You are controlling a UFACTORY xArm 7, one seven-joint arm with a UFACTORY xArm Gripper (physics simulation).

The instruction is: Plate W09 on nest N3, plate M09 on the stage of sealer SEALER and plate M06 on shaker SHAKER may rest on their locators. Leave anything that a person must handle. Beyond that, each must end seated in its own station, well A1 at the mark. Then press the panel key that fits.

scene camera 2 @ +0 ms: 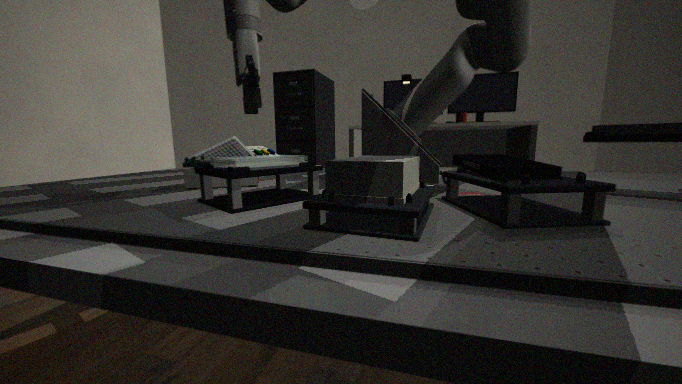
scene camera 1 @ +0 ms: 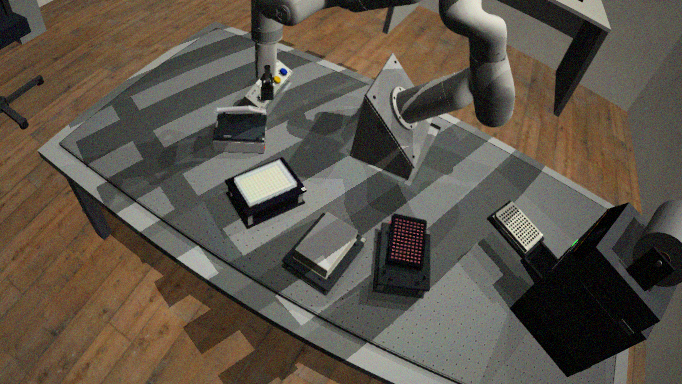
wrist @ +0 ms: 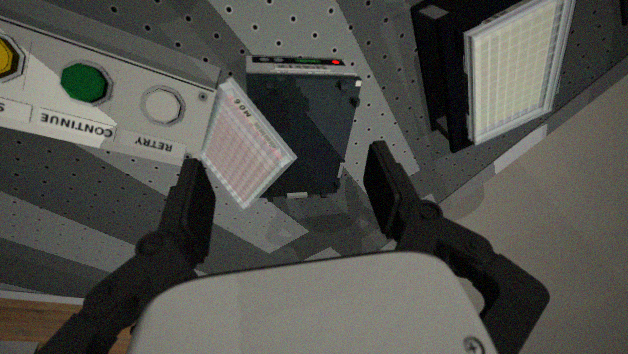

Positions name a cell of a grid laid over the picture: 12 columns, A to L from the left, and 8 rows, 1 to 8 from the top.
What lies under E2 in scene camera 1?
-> My gripper.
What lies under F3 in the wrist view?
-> A shaker.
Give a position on a green CONTINUE button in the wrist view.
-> B2
